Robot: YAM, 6 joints.
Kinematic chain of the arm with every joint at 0, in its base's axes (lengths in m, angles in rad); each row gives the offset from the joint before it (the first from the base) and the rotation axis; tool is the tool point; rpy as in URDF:
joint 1: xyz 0 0 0.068 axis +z
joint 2: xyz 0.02 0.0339 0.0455 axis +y
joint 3: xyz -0.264 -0.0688 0 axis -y
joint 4: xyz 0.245 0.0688 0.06 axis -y
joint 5: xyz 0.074 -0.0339 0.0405 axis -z
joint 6: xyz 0.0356 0 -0.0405 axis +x
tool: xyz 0 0 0 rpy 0 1.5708 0
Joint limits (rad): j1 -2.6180..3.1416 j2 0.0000..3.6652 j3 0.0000..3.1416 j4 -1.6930..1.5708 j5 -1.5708..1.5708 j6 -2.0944..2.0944
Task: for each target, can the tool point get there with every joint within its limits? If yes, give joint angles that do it. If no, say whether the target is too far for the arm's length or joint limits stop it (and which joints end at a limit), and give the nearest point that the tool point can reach.
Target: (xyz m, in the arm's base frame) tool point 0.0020 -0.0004 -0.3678
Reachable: no: joint limits stop it (at a limit: joint 2) | nearest point 0.0392 -0.0078 -0.3141 | short by 0.066 m
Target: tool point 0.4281 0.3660 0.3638
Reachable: yes | joints 0.6530 2.6131 2.5942 0.7541 -1.0365 -0.3634
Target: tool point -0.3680 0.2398 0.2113
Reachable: yes | joints 2.5663 1.9396 1.1568 0.6159 0.0261 1.4973
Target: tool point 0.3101 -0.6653 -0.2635
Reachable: no: too far | nearest point 0.2423 -0.5197 -0.1787 | short by 0.182 m
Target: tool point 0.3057 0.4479 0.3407
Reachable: yes | joints 0.9107 2.6132 2.4439 1.2402 -1.1998 -0.6759
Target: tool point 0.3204 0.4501 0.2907
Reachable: yes | joints -2.1526 0.4135 2.9058 0.9365 -0.6094 -0.4205
